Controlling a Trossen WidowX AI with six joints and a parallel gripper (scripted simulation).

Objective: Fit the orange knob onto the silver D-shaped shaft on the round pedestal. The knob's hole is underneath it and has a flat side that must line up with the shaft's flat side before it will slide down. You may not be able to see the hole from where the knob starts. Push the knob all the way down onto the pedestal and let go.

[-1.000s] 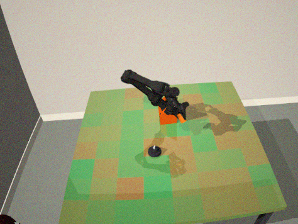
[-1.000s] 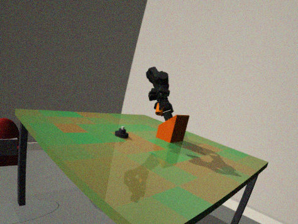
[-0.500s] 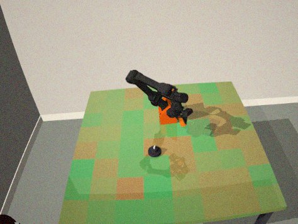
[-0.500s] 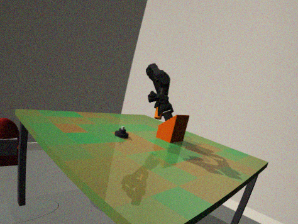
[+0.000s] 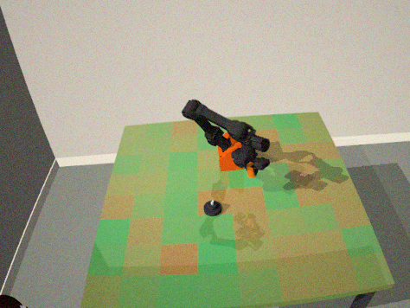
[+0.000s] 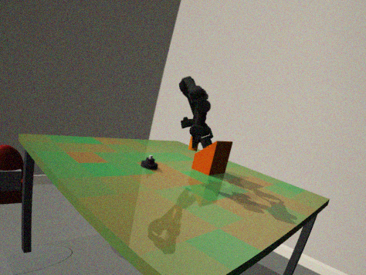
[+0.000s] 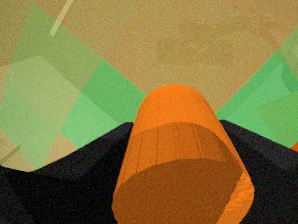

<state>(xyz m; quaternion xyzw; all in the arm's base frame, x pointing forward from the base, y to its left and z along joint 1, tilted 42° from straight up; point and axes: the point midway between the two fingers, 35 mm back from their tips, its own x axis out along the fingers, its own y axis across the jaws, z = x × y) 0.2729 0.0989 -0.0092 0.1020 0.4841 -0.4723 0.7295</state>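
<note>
Right now the round pedestal is 5 cm ahead of my gripper tip, 20 cm to the right of it and 12 cm below it. Round my gripper tip: orange knob (3 cm above).
</note>
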